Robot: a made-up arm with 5 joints.
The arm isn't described. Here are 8 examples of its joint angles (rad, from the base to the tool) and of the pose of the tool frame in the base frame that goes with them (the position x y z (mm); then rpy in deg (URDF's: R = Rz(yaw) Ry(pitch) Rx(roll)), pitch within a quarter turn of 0, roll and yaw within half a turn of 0).
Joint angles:
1: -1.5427 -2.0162 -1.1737 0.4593 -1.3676
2: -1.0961 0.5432 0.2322 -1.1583 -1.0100
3: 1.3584 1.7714 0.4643 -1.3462 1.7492
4: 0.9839 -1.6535 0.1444 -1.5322 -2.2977
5: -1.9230 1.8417 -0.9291 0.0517 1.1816
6: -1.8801 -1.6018 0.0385 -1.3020 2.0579
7: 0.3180 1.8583 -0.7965 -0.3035 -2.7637
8: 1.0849 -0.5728 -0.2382 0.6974 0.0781
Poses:
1: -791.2 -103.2 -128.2 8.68 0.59 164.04
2: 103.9 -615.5 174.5 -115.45 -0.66 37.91
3: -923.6 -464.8 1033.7 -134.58 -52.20 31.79
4: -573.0 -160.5 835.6 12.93 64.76 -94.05
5: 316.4 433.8 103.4 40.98 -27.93 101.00
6: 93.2 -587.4 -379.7 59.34 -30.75 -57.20
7: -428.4 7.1 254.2 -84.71 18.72 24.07
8: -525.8 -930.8 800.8 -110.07 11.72 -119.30
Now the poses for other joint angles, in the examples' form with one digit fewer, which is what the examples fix.
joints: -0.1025 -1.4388 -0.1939 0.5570 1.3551
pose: -550 -772 465 33.6 -11.6 -72.3
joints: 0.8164 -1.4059 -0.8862 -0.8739 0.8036
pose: -163 -1006 905 -105.0 30.3 -28.9
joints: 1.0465 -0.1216 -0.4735 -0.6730 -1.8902
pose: -353 -542 469 -163.4 63.9 0.1
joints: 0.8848 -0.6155 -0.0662 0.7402 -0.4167
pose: -435 -924 895 -127.9 -0.9 -115.7
